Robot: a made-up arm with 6 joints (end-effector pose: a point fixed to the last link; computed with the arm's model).
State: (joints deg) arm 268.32 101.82 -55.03 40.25 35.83 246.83
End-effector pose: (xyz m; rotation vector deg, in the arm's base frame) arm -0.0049 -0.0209 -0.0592 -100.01 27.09 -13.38
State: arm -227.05 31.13 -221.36 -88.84 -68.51 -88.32
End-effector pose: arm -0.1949 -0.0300 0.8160 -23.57 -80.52 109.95
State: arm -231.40 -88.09 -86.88 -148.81 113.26 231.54
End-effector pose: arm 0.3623 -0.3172 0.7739 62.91 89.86 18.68
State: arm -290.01 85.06 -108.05 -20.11 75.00 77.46
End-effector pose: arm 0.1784 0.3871 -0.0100 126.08 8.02 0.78
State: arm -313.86 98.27 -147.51 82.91 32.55 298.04
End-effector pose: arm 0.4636 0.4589 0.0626 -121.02 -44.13 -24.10
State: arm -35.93 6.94 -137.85 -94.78 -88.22 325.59
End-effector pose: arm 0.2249 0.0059 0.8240 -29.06 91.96 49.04
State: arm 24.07 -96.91 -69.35 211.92 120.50 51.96
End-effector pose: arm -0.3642 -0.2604 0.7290 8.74 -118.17 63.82
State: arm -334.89 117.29 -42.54 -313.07 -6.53 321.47
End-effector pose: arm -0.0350 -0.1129 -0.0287 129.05 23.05 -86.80
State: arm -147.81 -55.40 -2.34 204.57 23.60 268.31
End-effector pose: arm -0.1128 -0.0919 0.4066 -81.89 -86.57 90.53
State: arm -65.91 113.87 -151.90 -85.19 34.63 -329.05
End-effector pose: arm 0.2387 -0.5089 -0.0790 130.56 -27.49 -14.51
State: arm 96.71 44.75 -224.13 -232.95 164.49 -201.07
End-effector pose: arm -0.1223 0.1037 0.7239 147.62 93.61 -23.76
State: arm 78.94 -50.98 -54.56 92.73 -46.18 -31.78
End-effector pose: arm 0.1749 0.0127 0.7498 -81.57 29.10 -62.52
